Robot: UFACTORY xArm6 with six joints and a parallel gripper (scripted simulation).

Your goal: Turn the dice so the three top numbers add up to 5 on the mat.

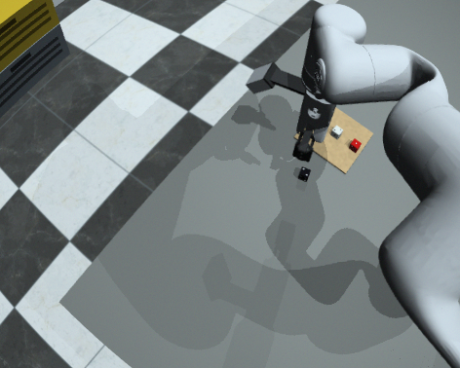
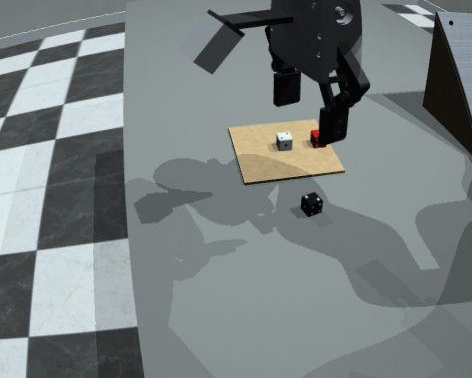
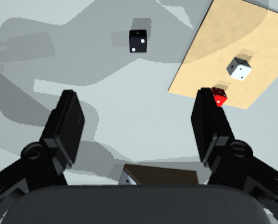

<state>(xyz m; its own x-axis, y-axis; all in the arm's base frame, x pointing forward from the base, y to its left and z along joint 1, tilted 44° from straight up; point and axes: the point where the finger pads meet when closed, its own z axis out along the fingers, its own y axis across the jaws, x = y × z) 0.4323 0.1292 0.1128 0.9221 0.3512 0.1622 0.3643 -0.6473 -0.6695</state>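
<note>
Now: hand 1 cm past the black die, 1 cm to the left of it and 13 cm above it. Round my hand: red die (5 cm behind, 14 cm to the right, 13 cm below); then white die (14 cm to the right, 13 cm below); then tan mat (14 cm to the right, 14 cm below).
</note>
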